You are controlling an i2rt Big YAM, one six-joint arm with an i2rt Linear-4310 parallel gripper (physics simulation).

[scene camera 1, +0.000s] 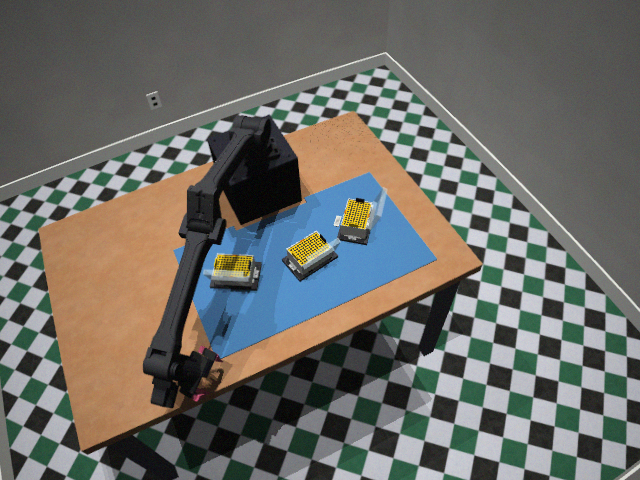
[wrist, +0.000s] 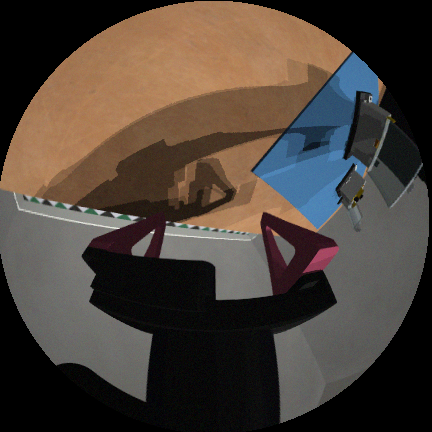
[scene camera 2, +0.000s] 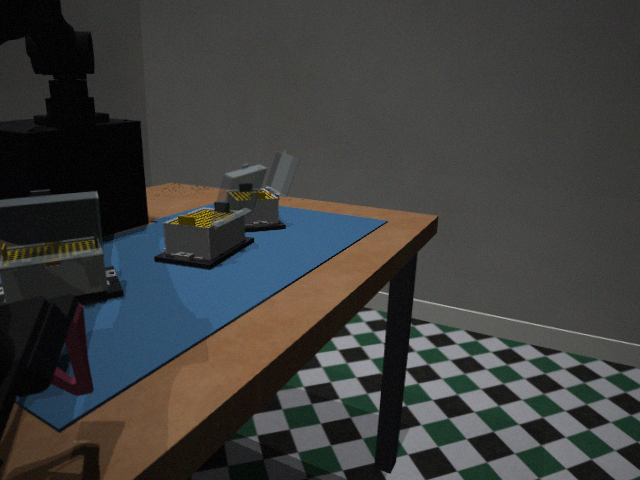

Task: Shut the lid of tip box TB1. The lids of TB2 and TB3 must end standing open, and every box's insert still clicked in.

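Frame: origin at the arm's base, x up, y back, z right, level; millimetres.
Where they show: gripper, fingertip midpoint: [scene camera 1: 214, 376] [wrist: 212, 216] [scene camera 2: 70, 455]; arm's base at its link origin: [scene camera 1: 260, 152] [scene camera 2: 72, 122].
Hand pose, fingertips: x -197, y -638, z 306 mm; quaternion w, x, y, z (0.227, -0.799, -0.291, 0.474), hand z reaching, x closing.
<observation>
Things, the pixels of their top centre, and the offset from my fingertips. "spot": a spot on its surface instead. Level surfaces: height alone.
- left box at a spot on its surface: [scene camera 2: 54, 279] [wrist: 367, 135] spot: dx +17, dy +291, dz -110 mm
- middle box at its top centre: [scene camera 2: 199, 213] [scene camera 1: 306, 244] [wrist: 359, 192] dx +49, dy +331, dz -372 mm
- right box at its top centre: [scene camera 2: 246, 192] [scene camera 1: 353, 211] dx +49, dy +413, dz -558 mm
- blue mat at its surface level: dx -17 mm
- wooden table at its surface level: dx -20 mm
Three tip boxes with yellow inserts stand on the blue mat; no labels are readable, so I cannot tell which is TB1. The left box [scene camera 1: 235, 281] [scene camera 2: 54, 279] [wrist: 368, 127] has its clear lid [scene camera 2: 51, 217] [wrist: 397, 162] standing open. The middle box [scene camera 1: 310, 254] [scene camera 2: 204, 241] [wrist: 353, 181] has its lid [scene camera 2: 245, 179] [wrist: 355, 218] open. The right box [scene camera 1: 356, 215] [scene camera 2: 266, 210] has its lid [scene camera 1: 379, 204] [scene camera 2: 283, 174] open. The inserts look seated; their clicks cannot be seen. My gripper [scene camera 1: 210, 375] [wrist: 212, 216] is open and empty above the front table edge, apart from the boxes.
The blue mat [scene camera 1: 361, 268] [scene camera 2: 310, 227] [wrist: 280, 167] lies on the wooden table [scene camera 1: 103, 310] [scene camera 2: 403, 219] [wrist: 150, 65]. A black pedestal [scene camera 1: 266, 188] [scene camera 2: 72, 170] carries the arm behind the mat. The forearm passes close to the left box's side in scene camera 1.
</observation>
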